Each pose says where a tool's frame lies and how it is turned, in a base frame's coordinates. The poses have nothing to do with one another.
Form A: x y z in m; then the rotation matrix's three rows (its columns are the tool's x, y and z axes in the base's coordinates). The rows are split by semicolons.
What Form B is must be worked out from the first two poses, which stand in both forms.
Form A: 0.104 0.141 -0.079; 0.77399 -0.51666 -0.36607; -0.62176 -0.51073 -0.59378; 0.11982 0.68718 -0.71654
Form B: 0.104 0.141 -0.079 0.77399 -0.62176 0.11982 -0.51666 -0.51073 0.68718
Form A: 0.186 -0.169 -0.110; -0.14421 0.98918 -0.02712; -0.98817 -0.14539 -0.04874; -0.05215 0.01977 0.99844
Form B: 0.186 -0.169 -0.110 -0.14421 -0.98817 -0.05215 0.98918 -0.14539 0.01977
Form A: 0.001 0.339 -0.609; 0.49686 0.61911 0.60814; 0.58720 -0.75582 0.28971; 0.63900 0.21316 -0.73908
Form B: 0.001 0.339 -0.609 0.49686 0.58720 0.63900 0.61911 -0.75582 0.21316
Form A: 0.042 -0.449 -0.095; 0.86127 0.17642 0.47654; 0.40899 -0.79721 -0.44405; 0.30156 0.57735 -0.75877
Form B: 0.042 -0.449 -0.095 0.86127 0.40899 0.30156 0.17642 -0.79721 0.57735
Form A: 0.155 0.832 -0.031; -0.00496 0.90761 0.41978; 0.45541 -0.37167 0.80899; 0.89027 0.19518 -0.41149
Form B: 0.155 0.832 -0.031 -0.00496 0.45541 0.89027 0.90761 -0.37167 0.19518
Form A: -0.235 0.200 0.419; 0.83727 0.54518 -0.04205; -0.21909 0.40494 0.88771; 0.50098 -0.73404 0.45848
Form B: -0.235 0.200 0.419 0.83727 -0.21909 0.50098 0.54518 0.40494 -0.73404
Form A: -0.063 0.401 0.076; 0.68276 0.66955 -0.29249; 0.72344 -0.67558 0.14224; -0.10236 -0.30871 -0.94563
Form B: -0.063 0.401 0.076 0.68276 0.72344 -0.10236 0.66955 -0.67558 -0.30871
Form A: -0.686 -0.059 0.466; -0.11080 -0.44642 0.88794; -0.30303 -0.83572 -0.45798; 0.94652 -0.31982 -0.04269
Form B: -0.686 -0.059 0.466 -0.11080 -0.30303 0.94652 -0.44642 -0.83572 -0.31982
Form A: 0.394 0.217 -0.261; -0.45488 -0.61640 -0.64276; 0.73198 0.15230 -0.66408; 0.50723 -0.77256 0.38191
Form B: 0.394 0.217 -0.261 -0.45488 0.73198 0.50723 -0.61640 0.15230 -0.77256
